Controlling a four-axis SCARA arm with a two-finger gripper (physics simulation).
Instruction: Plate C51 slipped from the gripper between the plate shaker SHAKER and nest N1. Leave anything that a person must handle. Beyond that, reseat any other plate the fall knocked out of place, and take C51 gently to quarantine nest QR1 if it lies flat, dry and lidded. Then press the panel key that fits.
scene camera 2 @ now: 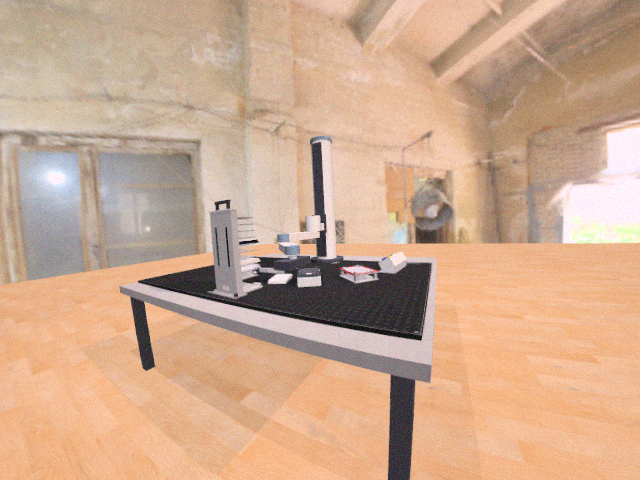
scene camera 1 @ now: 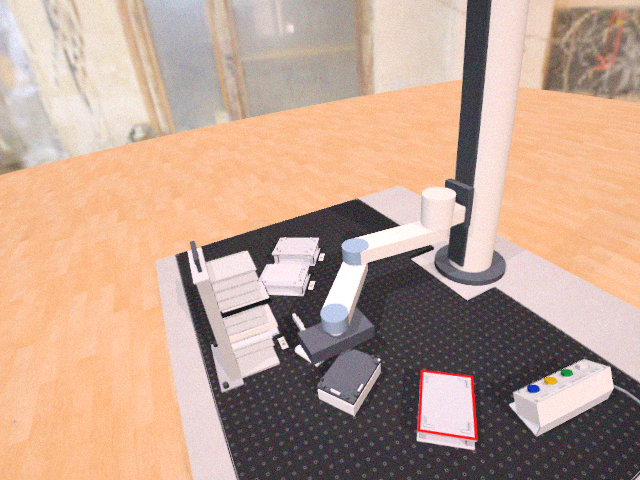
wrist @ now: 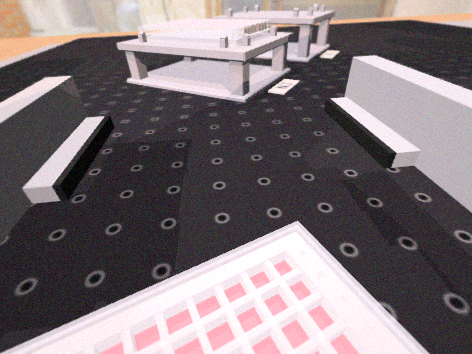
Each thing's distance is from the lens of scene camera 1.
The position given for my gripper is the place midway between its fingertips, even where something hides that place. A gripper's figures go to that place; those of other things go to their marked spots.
my gripper (scene camera 1: 311, 309): 110 cm
button box (scene camera 1: 543, 405): 92 cm
